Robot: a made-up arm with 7 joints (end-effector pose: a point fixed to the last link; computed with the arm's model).
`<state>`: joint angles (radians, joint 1 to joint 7).
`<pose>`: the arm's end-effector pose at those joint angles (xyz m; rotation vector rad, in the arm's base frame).
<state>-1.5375 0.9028 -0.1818 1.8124 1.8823 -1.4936 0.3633</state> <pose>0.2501 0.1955 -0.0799 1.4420 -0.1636 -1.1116</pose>
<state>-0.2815 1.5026 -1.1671 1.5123 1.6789 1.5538 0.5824</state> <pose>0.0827 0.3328 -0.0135 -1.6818 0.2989 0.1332</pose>
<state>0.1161 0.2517 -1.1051 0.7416 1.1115 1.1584 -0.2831</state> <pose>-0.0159 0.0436 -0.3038 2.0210 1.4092 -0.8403</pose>
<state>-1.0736 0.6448 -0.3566 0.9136 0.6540 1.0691 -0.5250</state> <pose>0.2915 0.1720 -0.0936 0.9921 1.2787 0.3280</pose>
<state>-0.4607 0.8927 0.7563 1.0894 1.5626 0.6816 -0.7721</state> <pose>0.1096 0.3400 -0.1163 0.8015 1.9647 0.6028</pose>
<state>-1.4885 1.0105 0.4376 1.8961 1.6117 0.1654 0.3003</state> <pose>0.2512 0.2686 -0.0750 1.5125 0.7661 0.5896</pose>
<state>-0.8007 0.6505 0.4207 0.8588 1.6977 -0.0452 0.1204</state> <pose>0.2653 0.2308 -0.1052 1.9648 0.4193 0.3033</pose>
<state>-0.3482 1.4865 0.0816 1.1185 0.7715 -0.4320 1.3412</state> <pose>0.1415 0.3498 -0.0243 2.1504 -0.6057 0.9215</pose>
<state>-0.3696 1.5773 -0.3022 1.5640 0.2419 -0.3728 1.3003</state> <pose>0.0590 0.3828 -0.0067 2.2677 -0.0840 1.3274</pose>
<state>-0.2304 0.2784 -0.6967 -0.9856 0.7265 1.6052 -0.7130</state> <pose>0.1276 -0.0006 -0.0556 0.4631 0.6940 -0.6402</pose>
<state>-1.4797 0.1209 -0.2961 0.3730 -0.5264 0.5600 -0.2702</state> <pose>0.2815 -0.0887 0.0619 0.0614 -0.1243 -0.9787</pose>
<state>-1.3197 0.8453 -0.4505 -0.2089 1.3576 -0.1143 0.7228</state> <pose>0.2247 -0.0188 0.0962 1.5630 -2.1350 0.6191</pose>
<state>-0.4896 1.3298 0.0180 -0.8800 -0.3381 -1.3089 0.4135</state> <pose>0.0846 0.0266 0.0441 -0.0075 -1.9660 -1.0768</pose>
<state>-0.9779 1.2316 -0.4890 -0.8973 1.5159 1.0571 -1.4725</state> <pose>0.1271 0.0108 0.0773 1.7921 0.1150 0.2099</pose>
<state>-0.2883 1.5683 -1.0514 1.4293 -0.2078 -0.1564 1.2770</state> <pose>0.0534 0.3848 -0.0341 2.5467 0.1670 0.9224</pose>
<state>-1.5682 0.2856 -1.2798 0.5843 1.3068 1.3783 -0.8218</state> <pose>0.2704 -0.0816 0.0014 1.8880 0.2242 0.5043</pose>
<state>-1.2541 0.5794 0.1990 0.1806 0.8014 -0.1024 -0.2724</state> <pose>0.2667 0.0974 0.1164 1.2394 -0.7168 0.2433</pose>
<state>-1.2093 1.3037 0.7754 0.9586 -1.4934 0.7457 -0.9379</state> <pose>0.1822 0.3052 0.1009 -0.7808 -1.0201 -0.8069</pose>
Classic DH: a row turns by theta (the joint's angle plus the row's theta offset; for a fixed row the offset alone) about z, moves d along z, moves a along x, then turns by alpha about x. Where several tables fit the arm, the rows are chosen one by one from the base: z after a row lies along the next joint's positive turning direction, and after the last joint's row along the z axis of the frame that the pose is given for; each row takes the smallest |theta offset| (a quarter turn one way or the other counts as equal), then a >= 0, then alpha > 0; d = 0 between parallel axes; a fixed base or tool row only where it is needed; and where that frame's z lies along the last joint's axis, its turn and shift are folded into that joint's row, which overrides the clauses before.
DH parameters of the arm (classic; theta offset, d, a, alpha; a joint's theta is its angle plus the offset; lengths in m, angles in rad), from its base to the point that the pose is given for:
base (fixed): -0.071 0 0 -1.3004
joint 1: -1.3111 0.0481 -0.0176 -1.5708
joint 2: 1.2915 0 -0.0045 1.5708
joint 3: 1.5708 -0.133 0.0114 -1.5708
joint 4: 1.5708 0.0019 0.0104 1.5708
joint 5: 0 0.1532 0 -1.5708
joint 6: -1.5708 0 0.0533 1.5708
joint 7: 0 0 0 0

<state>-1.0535 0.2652 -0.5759 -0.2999 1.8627 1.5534 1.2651</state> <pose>0.1832 -0.0151 0.0457 0.6676 -1.0818 2.5211</pose>
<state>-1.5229 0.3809 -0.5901 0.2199 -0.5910 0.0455 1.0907</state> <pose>0.2553 -0.0876 0.0853 -0.1882 -0.6734 0.2328</pose>
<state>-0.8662 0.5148 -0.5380 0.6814 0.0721 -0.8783 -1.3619</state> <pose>0.2741 0.0308 -0.1176 1.0779 -0.1471 -1.9343</pose>
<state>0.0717 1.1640 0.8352 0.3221 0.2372 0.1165 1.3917</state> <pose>0.1377 0.3119 0.0126 1.3561 -0.7348 1.9763</pose>
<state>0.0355 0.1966 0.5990 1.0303 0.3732 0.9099 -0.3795</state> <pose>-0.0451 0.1676 -0.3043 -0.3600 2.1379 0.3781</pose>
